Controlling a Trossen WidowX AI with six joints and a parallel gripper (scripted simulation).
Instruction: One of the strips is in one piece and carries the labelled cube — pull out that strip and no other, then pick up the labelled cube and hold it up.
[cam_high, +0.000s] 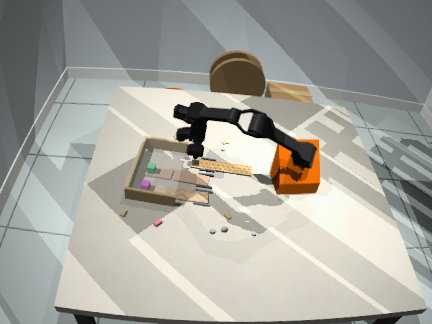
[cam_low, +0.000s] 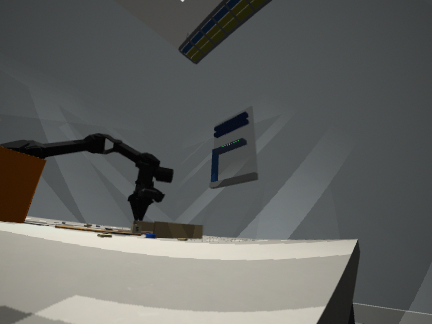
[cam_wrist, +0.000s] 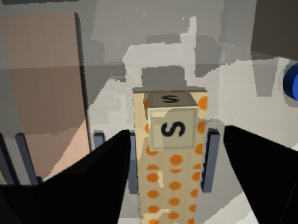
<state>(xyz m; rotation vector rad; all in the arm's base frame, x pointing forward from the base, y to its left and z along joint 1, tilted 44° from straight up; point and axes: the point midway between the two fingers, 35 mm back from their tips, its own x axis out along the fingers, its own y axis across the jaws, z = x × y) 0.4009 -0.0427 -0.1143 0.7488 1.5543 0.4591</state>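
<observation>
My gripper tip is now 30 mm above the cream labelled cube. Round my gripper tip: blue disc (110 mm to the right, 40 mm below, 10 mm behind).
</observation>
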